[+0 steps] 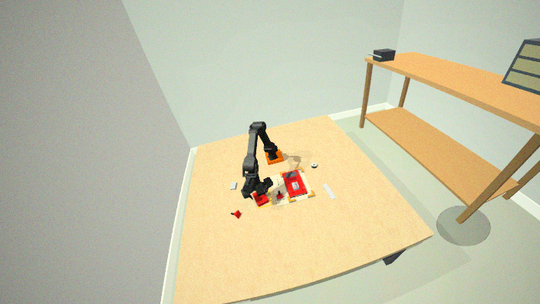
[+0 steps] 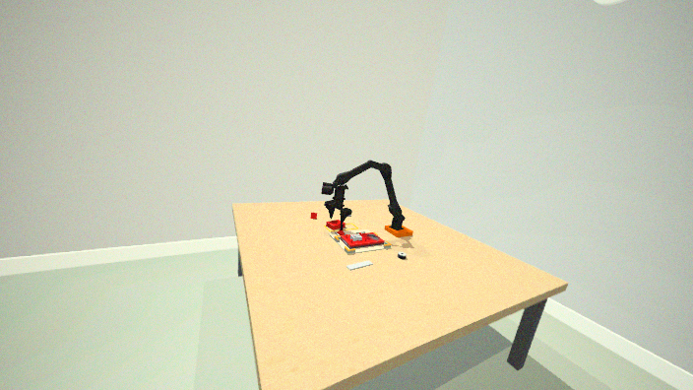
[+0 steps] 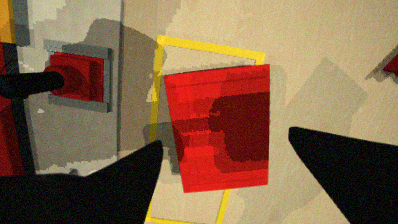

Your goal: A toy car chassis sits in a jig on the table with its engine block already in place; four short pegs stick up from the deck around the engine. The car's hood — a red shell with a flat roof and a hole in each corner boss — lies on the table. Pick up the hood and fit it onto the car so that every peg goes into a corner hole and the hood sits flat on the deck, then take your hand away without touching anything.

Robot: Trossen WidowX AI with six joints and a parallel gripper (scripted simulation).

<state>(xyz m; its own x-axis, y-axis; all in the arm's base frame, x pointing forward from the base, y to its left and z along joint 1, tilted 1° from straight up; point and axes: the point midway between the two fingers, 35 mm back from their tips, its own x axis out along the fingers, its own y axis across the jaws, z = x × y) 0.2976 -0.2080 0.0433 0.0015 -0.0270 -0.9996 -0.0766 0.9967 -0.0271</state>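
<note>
My gripper tip is now 2 cm above the red hood. From my gripper tip the other things lie so: jig 22 cm to the left, 2 cm below, 1 cm ahead; then grey engine block 23 cm to the left, 4 cm ahead, 1 cm below; then grey tab 19 cm behind, 13 cm to the right, 2 cm below.
</note>
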